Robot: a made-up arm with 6 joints.
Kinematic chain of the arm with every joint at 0, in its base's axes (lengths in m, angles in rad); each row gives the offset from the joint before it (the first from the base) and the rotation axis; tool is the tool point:
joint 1: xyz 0 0 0.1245 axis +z
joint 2: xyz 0 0.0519 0 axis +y
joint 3: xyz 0 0 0.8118 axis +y
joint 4: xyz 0 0 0.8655 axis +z
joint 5: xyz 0 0 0 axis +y
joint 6: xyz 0 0 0.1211 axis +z
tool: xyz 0 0 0
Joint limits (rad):
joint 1: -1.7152..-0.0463
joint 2: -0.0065..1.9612
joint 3: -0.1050..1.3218
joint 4: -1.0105..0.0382
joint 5: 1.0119..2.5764
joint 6: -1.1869..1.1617
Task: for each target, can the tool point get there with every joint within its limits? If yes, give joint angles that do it. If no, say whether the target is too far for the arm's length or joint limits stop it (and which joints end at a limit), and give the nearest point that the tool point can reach.
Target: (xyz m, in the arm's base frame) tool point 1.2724 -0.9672 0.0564
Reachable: yes | joints -0.6644 1.3935 0.3045 -0.2599 1.9615 -0.3954
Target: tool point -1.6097 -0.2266 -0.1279
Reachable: no: joint limits stop it (at a limit: joint 1, joint 3, joint 4) | nearest point -0.2009 -1.0789 -0.4826 | short by 1.684 m
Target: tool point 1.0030 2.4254 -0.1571
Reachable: no: too far | nearest point 1.1514 0.0021 -0.2395 | short by 2.429 m
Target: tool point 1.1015 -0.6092 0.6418
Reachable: yes | joints -0.5226 0.5811 1.0538 -0.2686 1.9419 0.8973
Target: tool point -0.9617 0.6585 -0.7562
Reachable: no: joint limits stop it (at a limit: joint 1, joint 2, joint 3) | nearest point -0.1085 -0.5328 -1.0199 | short by 1.489 m
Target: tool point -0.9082 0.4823 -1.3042
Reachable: no: joint limits stop it (at a limit: joint 1, joint 2, joint 3) | nearest point -0.1124 -0.5359 -1.0635 | short by 1.314 m
